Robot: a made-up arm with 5 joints.
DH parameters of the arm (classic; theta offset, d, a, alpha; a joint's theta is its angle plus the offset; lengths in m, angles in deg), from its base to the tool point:
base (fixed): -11.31 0 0.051 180
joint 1: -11.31 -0.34 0.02 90
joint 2: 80.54 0 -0.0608 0
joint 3: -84.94 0 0.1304 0
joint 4: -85.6 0.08 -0.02 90
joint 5: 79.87 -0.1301 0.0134 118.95
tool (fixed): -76.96 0.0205 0 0
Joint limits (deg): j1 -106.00..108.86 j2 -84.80..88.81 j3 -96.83..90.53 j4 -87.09..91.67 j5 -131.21..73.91
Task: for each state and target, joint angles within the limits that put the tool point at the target. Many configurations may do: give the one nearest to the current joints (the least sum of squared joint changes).
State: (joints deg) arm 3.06 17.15 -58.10 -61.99 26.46
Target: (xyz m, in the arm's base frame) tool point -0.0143 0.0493 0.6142
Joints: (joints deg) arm -34.07 8.33 -66.03 -77.06 -13.34
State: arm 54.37 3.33 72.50 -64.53 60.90
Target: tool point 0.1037 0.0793 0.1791
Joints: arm 43.35 70.58 90.53 -87.09 50.10
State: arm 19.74 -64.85 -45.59 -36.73 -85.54
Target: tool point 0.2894 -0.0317 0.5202
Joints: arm 19.70 -16.63 -3.54 -14.24 -88.37
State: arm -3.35 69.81 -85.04 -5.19 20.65
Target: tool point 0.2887 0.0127 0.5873
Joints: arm 17.68 63.34 -96.83 -37.32 12.43
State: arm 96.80 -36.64 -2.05 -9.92 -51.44
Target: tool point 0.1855 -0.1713 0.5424
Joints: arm 69.81 -33.38 3.62 -7.12 -48.92
